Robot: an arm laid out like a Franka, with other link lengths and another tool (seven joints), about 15 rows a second.
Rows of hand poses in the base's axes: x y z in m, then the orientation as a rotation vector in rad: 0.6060 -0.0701 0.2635 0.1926 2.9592 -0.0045; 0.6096 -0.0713 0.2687 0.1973 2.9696 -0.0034; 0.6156 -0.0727 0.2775 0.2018 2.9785 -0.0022; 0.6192 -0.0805 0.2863 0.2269 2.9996 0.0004; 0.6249 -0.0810 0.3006 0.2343 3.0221 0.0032; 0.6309 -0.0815 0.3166 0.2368 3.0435 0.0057; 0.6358 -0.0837 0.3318 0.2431 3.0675 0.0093; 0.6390 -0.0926 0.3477 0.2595 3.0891 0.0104; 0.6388 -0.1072 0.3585 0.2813 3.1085 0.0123; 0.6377 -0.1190 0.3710 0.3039 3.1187 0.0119; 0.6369 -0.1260 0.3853 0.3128 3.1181 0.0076; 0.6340 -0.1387 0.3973 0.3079 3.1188 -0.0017; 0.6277 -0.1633 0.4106 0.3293 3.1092 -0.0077; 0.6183 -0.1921 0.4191 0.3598 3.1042 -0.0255; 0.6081 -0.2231 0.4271 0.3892 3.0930 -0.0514; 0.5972 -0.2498 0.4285 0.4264 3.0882 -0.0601; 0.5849 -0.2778 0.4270 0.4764 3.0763 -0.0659; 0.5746 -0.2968 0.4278 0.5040 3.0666 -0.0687; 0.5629 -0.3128 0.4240 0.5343 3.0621 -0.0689; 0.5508 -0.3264 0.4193 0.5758 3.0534 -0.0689
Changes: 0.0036 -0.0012 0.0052 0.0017 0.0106 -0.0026; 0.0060 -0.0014 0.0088 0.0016 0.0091 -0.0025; 0.0036 -0.0078 0.0088 0.0045 0.0226 -0.0155; 0.0057 -0.0005 0.0143 0.0038 0.0228 -0.0036; 0.0060 -0.0005 0.0160 0.0033 0.0213 -0.0004; 0.0049 -0.0022 0.0152 0.0043 0.0242 -0.0027; 0.0032 -0.0089 0.0159 0.0028 0.0227 -0.0093; -0.0002 -0.0146 0.0108 0.0032 0.0211 -0.0128; -0.0011 -0.0118 0.0125 0.0010 0.0123 -0.0137; -0.0008 -0.0070 0.0143 -0.0027 0.0005 -0.0057; -0.0029 -0.0127 0.0120 -0.0059 0.0008 0.0031; -0.0063 -0.0246 0.0133 -0.0045 -0.0070 -0.0142; -0.0094 -0.0288 0.0085 -0.0113 -0.0004 -0.0198; -0.0102 -0.0310 0.0080 -0.0172 -0.0055 -0.0196; -0.0109 -0.0267 0.0014 -0.0053 0.0005 -0.0241; -0.0123 -0.0280 -0.0015 -0.0041 -0.0045 -0.0328; -0.0103 -0.0190 0.0008 -0.0024 -0.0052 -0.0184; -0.0117 -0.0160 -0.0038 0.0002 0.0002 -0.0197; -0.0121 -0.0136 -0.0047 0.0001 -0.0018 -0.0272
